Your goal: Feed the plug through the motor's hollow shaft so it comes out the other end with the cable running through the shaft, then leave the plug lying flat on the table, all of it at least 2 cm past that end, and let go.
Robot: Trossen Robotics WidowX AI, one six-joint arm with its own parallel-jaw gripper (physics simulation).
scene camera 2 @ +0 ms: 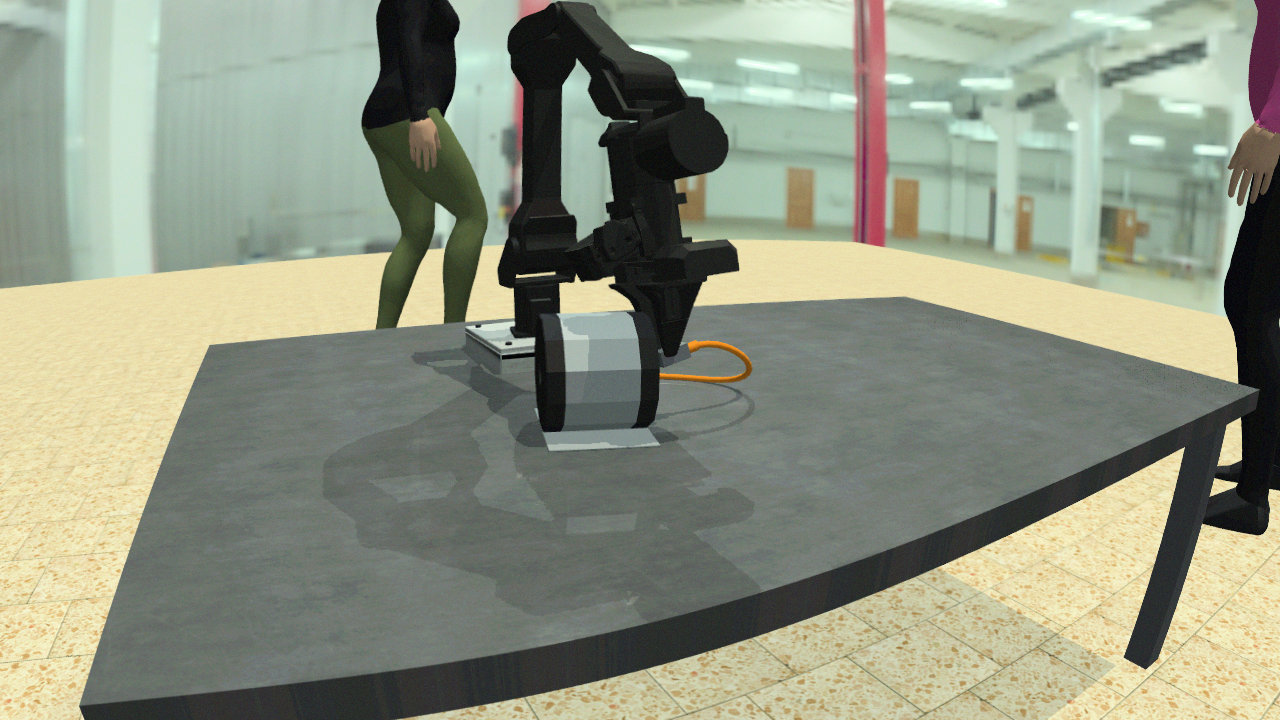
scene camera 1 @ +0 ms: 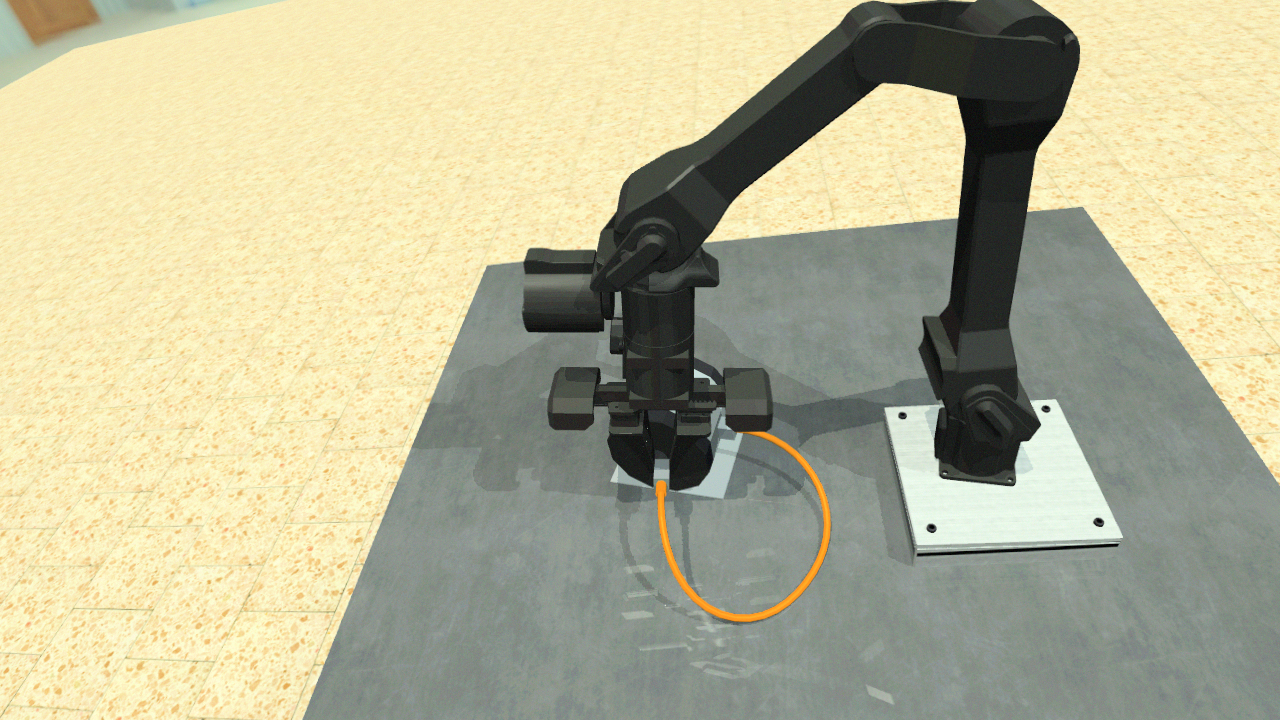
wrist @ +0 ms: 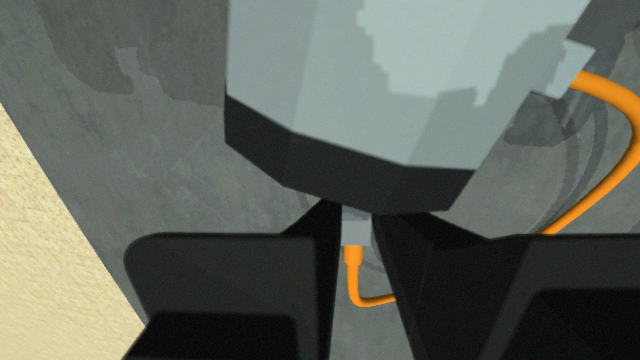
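Where they show: gripper, fingertip midpoint: (scene camera 2: 666, 355) (scene camera 1: 662, 469); arm's base at its link origin: (scene camera 1: 975, 456).
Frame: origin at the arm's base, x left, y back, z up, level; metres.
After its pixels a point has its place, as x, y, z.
Observation:
The motor (scene camera 2: 601, 380) @(0.007, -0.336, 0.027) (wrist: 400, 110) @(0.031, -0.280, 0.072) is a light grey cylinder with black end rings, lying on its side on a pale base plate (scene camera 1: 723, 481) @(0.039, -0.232, -0.029) (scene camera 2: 601, 439) @(0.010, -0.325, -0.029). The arm mostly hides it in scene camera 1. My gripper (scene camera 1: 661, 474) @(0.080, -0.276, 0.031) (scene camera 2: 673, 351) @(0.080, -0.276, 0.031) (wrist: 354, 198) @(0.080, -0.276, 0.031) is shut on the grey plug (scene camera 1: 662, 467) @(0.083, -0.274, 0.038) (wrist: 356, 233) @(0.092, -0.271, 0.040), close against one end of the motor. The plug's front part is out of sight past the black ring in the wrist view; the shaft opening there is hidden. The orange cable (scene camera 1: 827, 528) @(0.085, -0.126, -0.021) (scene camera 2: 750, 365) @(0.182, -0.235, 0.007) (wrist: 612, 175) @(0.047, -0.141, -0.010) loops from the plug's rear back to the motor's side.
The grey table (scene camera 1: 501, 626) @(0.230, -0.395, -0.030) (scene camera 2: 895, 429) @(0.289, -0.360, -0.031) carries the arm's silver mounting plate (scene camera 1: 1011, 519) @(0.069, 0.026, 0.002) (scene camera 2: 497, 345) @(-0.057, -0.066, 0.000), to the right of the motor in scene camera 1. A small pale block (wrist: 574, 70) @(0.012, -0.223, 0.029) on the motor's side holds the cable's other end. The table's left edge shows in the wrist view.

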